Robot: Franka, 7 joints.
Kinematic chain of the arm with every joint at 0, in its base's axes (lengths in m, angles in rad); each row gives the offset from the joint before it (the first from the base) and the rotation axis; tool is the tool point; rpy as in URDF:
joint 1: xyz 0 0 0.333 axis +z
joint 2: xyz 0 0 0 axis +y
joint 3: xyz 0 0 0.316 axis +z
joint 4: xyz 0.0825 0 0 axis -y
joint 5: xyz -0.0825 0 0.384 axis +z
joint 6: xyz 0 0 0 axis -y
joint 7: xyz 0.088 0 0 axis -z
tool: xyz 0 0 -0.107 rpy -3.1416 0 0
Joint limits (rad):
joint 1: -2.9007..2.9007
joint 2: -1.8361..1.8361
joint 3: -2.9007..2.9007
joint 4: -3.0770..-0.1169
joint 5: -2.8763..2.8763
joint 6: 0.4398..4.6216
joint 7: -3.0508..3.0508
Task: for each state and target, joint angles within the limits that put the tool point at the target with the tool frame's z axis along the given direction. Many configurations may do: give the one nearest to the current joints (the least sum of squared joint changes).
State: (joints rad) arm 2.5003 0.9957 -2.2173 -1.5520 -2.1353 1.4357 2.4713
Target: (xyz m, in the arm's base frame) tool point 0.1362 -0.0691 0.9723 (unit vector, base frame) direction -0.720 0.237 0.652
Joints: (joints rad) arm 1.9453 0.8362 -2.8141 -1.9070 -2.4570 1.2689 2.4713
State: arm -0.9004 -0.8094 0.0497 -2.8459 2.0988 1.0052 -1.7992
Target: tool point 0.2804 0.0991 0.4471 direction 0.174 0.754 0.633
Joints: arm -0.3371 -0.7829 0.3530 -3.0732 2.4148 1.0875 -1.7992
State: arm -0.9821 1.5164 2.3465 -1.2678 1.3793 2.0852 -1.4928
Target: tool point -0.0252 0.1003 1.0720 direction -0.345 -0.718 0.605
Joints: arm -0.3140 0.7941 2.8645 -1.4583 1.9089 1.8839 -1.4928
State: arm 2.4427 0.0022 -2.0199 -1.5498 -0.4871 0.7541 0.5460
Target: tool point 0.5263 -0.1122 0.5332 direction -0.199 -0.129 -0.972
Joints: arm 2.1483 0.0255 -2.3367 -1.7948 -0.1467 1.6028 0.5460
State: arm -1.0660 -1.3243 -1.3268 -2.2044 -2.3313 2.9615 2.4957
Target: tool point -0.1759 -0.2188 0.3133 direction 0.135 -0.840 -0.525
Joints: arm -1.2112 -0.8678 -1.4972 -2.7596 -2.5750 3.3780 2.4957
